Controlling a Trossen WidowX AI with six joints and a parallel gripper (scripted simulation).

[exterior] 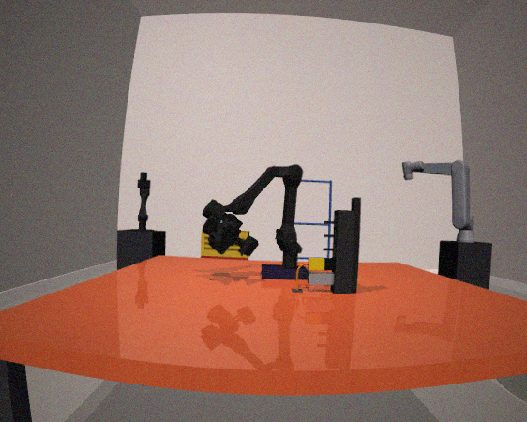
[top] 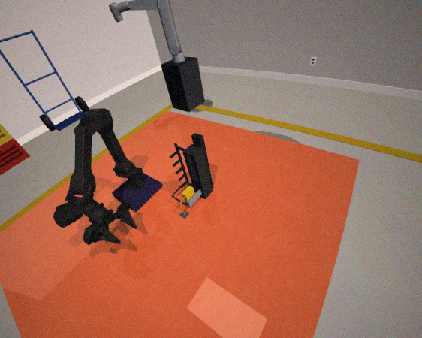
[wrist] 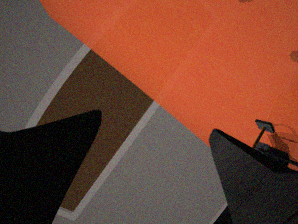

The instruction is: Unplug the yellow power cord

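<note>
Right now my gripper tip is 280 mm to the right of the yellow plug, 30 mm above it and 20 mm short of it. Also, from my gripper tip: dark end piece 210 mm to the left, 120 mm below, 30 mm ahead.
</note>
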